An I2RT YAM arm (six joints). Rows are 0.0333 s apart.
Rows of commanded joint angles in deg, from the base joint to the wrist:
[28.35, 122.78, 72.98, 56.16, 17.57, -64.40]
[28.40, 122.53, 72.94, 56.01, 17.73, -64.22]
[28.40, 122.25, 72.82, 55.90, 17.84, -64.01]
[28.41, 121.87, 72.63, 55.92, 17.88, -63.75]
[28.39, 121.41, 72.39, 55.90, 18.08, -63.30]
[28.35, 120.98, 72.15, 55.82, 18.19, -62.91]
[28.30, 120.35, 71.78, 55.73, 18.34, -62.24]
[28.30, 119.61, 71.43, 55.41, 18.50, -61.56]
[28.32, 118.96, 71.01, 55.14, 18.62, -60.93]
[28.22, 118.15, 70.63, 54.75, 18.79, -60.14]
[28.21, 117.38, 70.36, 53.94, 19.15, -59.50]
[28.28, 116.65, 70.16, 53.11, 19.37, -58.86]
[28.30, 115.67, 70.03, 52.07, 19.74, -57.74]
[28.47, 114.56, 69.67, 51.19, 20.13, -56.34]
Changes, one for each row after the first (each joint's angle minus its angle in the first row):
[0.05, -0.25, -0.04, -0.15, 0.16, 0.18]
[0.05, -0.53, -0.16, -0.26, 0.27, 0.39]
[0.06, -0.91, -0.35, -0.24, 0.31, 0.65]
[0.04, -1.37, -0.59, -0.26, 0.51, 1.10]
[0.00, -1.80, -0.83, -0.34, 0.62, 1.49]
[-0.05, -2.43, -1.20, -0.43, 0.77, 2.16]
[-0.05, -3.17, -1.55, -0.75, 0.93, 2.84]
[-0.03, -3.82, -1.97, -1.02, 1.05, 3.47]
[-0.13, -4.63, -2.35, -1.41, 1.22, 4.26]
[-0.14, -5.40, -2.62, -2.22, 1.58, 4.90]
[-0.07, -6.13, -2.82, -3.05, 1.80, 5.54]
[-0.05, -7.11, -2.95, -4.09, 2.17, 6.66]
[0.12, -8.22, -3.31, -4.97, 2.56, 8.06]

